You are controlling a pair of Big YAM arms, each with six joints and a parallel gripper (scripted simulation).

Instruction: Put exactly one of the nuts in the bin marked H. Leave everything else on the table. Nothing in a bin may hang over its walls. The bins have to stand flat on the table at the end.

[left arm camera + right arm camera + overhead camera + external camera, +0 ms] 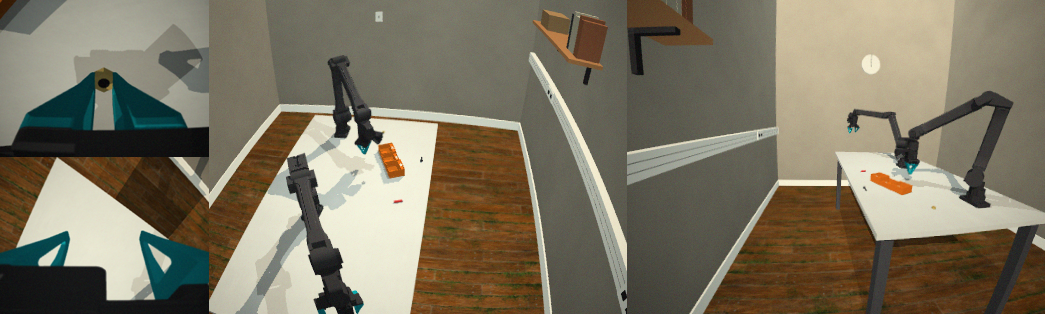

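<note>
Now: left hand 14 cm short of the orange bin row, 5 cm above it and 2 cm to the right of it.
</note>
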